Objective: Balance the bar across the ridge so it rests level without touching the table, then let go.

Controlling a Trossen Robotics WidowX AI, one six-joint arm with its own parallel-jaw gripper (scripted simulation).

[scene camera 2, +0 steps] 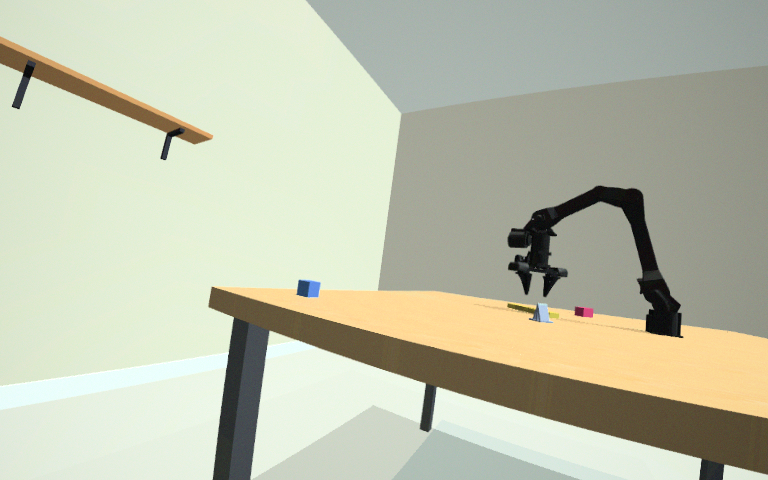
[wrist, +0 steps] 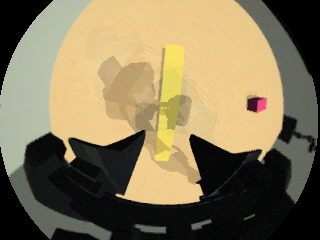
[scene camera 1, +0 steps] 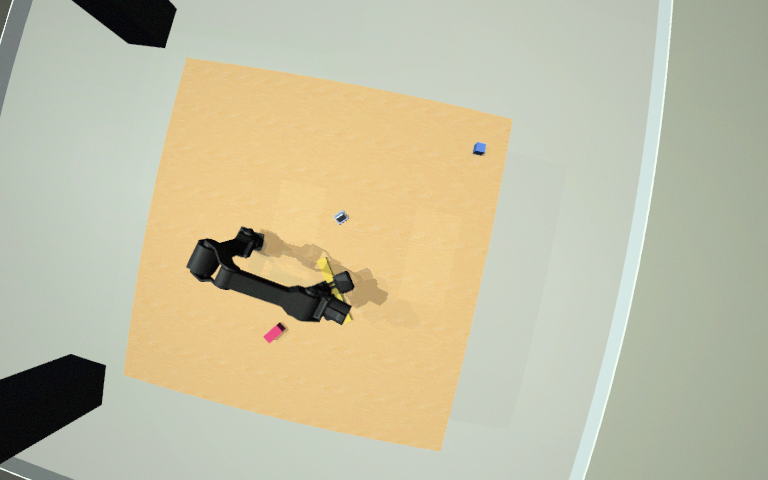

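Scene camera 2: my gripper [scene camera 2: 535,295] open, holding nothing. Wrist view: gripper [wrist: 168,135] visible too.
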